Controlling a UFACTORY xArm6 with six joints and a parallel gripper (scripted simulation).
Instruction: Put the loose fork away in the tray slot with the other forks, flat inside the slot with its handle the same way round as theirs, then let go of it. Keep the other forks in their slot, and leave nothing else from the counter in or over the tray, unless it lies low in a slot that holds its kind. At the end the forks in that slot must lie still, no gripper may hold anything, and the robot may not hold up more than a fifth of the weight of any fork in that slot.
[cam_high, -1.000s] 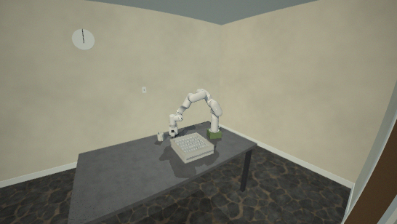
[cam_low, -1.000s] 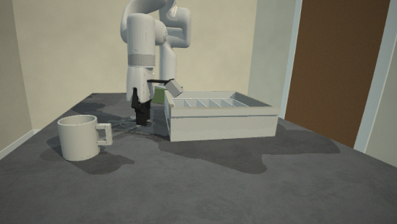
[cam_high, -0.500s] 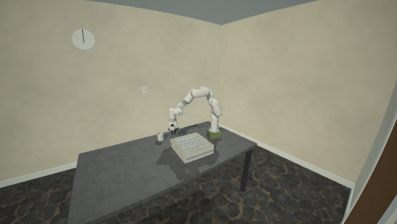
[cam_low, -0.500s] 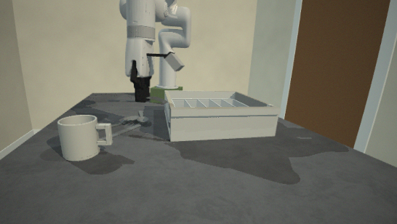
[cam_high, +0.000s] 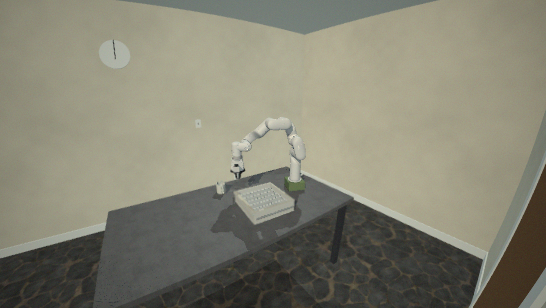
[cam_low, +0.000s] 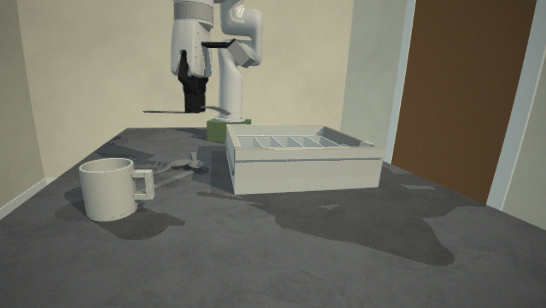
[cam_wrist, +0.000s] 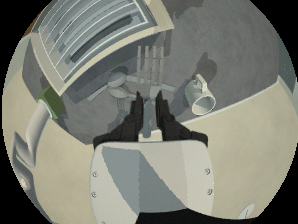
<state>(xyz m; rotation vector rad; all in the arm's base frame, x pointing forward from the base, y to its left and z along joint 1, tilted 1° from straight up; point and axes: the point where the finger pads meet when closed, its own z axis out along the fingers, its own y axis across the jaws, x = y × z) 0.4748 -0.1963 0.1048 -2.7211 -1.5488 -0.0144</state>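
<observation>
Right now my hand is 50 mm past the cutlery tray, 260 mm to the right of it and 130 mm above it. Also, from my hand: white mug: 90 mm ahead, 150 mm to the right, 140 mm below.
</observation>
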